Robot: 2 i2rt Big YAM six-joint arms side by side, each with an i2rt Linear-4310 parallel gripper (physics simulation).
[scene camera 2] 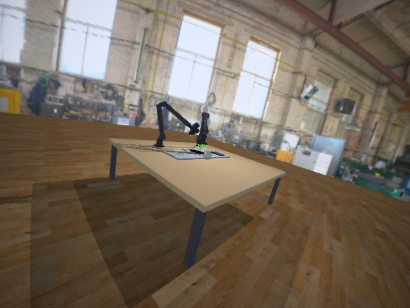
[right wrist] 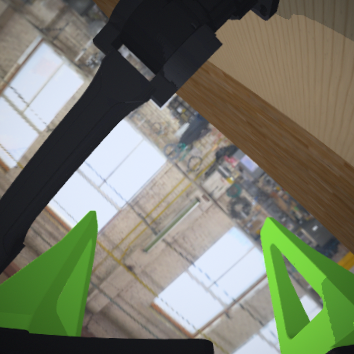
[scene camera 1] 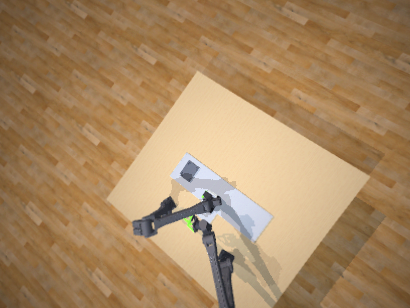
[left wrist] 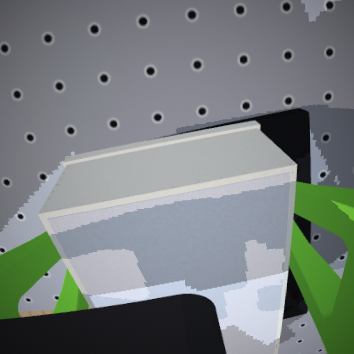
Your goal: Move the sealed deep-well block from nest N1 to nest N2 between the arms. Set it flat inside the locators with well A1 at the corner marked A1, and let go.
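Pixels of known places: left gripper, fingertip midpoint: [scene camera 2: 202, 150] [scene camera 1: 211, 195] [left wrist: 173, 205]; right gripper, fingertip midpoint: [scene camera 2: 195, 133] [right wrist: 182, 221] [scene camera 1: 185, 221]; left arm's base at its link origin: [scene camera 1: 169, 203]; right arm's base at its link origin: [scene camera 2: 158, 146] [scene camera 1: 226, 257].
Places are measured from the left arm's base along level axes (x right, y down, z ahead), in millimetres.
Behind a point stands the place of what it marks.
Note:
The pale, sealed deep-well block [left wrist: 170, 250] @(x 130, y -87, z 382 mm) is between the green fingers of my left gripper [left wrist: 173, 205] @(x 133, y -54, z 382 mm), which is shut on it, in the left wrist view. A black nest [left wrist: 287, 127] @(x 187, y -25, z 426 mm) shows behind and beside the block, past its upper right corner. The block hides much of that nest; I cannot tell their gap, and no A1 mark is readable. In scene camera 1, another dark nest [scene camera 1: 189, 171] @(x -149, y -24, z 325 mm) sits at the upper left end of the light plate [scene camera 1: 242, 202] @(x 328, y -13, z 574 mm) [left wrist: 130, 100] @(x 101, y -13, z 419 mm). My right gripper [right wrist: 182, 221] @(x 166, y -228, z 148 mm) [scene camera 1: 189, 223] @(x 166, y -228, z 148 mm) is open and empty, near the left gripper and off the plate.
The plate lies on the wooden table [scene camera 1: 300, 165] @(x 323, y 0, z 1152 mm) [scene camera 2: 225, 180] @(x 310, y 0, z 1193 mm). In scene camera 1 both arms reach in from the lower left and bottom, with their grippers close together. A dark arm [right wrist: 75, 135] @(x 19, y -276, z 37 mm) crosses the right wrist view at the left. Shadows fall over the plate.

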